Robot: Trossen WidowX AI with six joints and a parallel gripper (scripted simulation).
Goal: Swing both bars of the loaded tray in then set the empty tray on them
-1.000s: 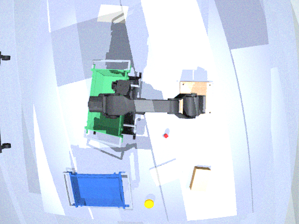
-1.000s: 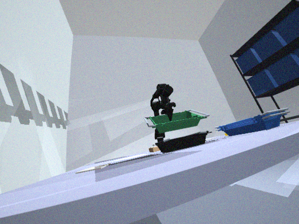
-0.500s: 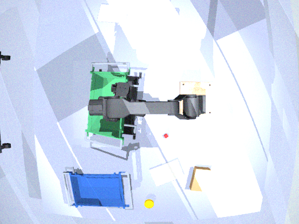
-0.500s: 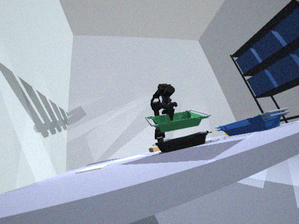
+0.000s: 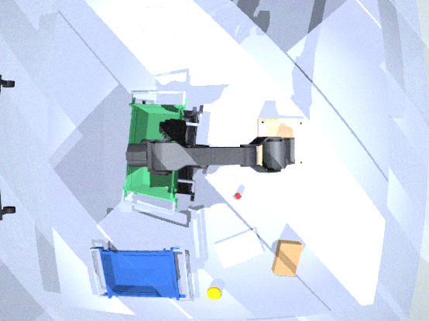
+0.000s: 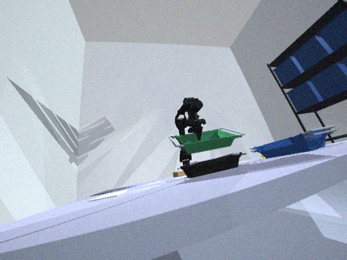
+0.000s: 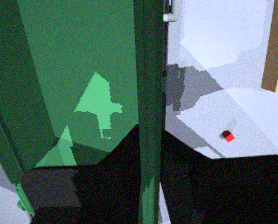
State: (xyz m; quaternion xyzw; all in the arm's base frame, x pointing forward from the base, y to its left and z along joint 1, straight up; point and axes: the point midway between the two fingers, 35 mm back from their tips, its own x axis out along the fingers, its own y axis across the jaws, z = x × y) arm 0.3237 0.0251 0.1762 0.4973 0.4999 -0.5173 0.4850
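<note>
My gripper tip is 80 mm short of the green tray and 10 mm above it. Round my gripper tip: yellow disc: 510 mm to the left, 170 mm below, 140 mm behind; then red block: 190 mm behind, 170 mm below, 140 mm to the left; then tan box: 380 mm behind, 350 mm to the left, 150 mm below.
</note>
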